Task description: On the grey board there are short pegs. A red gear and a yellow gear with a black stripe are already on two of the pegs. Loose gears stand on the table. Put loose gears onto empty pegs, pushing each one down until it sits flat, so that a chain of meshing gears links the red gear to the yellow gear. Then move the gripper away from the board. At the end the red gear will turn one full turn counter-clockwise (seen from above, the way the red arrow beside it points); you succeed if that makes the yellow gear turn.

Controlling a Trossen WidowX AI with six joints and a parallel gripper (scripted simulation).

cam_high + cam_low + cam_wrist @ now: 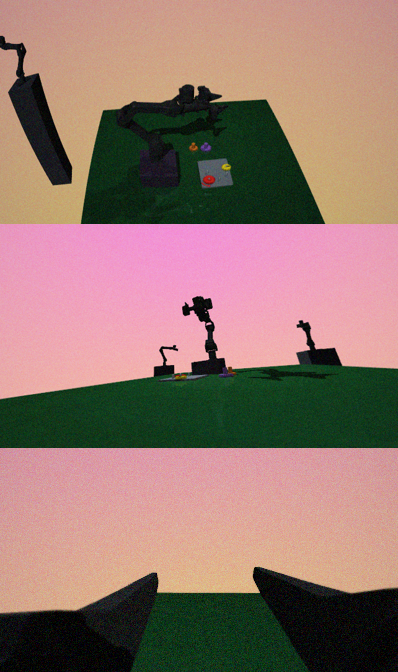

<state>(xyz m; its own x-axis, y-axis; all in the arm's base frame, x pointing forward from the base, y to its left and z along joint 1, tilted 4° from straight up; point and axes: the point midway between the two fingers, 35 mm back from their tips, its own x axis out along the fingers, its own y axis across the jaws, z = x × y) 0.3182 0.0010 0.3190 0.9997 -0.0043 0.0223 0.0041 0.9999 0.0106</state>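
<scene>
Now: the orange gear 390 mm below my gripper tip, 140 mm to the left of it and 120 mm behind it. Also, from my gripper tip: yellow gear: 390 mm below, 80 mm to the right, 10 mm ahead; red gear: 390 mm below, 140 mm to the right, 120 mm behind; purple gear: 390 mm below, 120 mm to the left, 50 mm behind.
</scene>
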